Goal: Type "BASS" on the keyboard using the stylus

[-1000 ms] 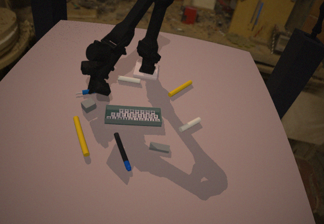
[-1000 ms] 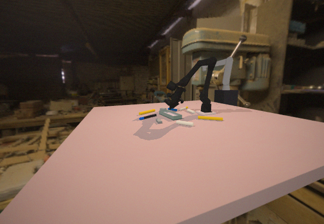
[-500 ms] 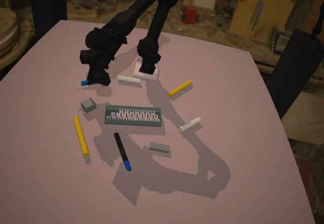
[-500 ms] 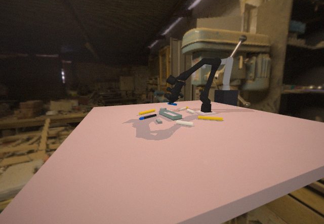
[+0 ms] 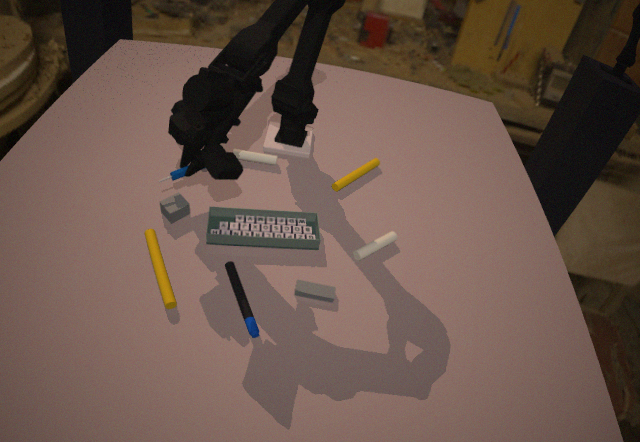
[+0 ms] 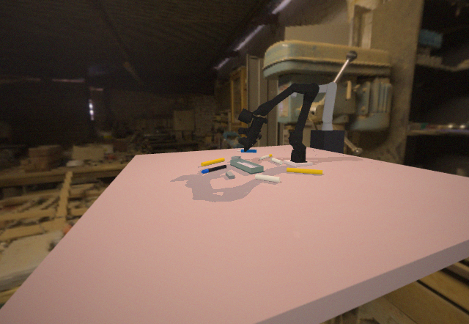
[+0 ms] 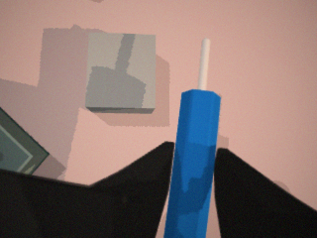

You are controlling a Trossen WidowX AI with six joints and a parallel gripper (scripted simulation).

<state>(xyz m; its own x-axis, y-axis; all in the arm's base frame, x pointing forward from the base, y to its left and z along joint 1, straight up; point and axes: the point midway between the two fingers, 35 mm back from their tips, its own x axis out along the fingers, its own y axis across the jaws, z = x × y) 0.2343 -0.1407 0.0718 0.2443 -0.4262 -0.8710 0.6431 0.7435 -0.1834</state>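
Now: gripper tip 1 cm to the left of the blue stylus and 1 cm short of it. The rest, counted from my gripper tip: yellow-and-white marker 15 cm behind, 5 cm below, 4 cm to the right; yellow rod 19 cm ahead, 4 cm below, 3 cm to the left; grey cube 6 cm ahead, 4 cm below.
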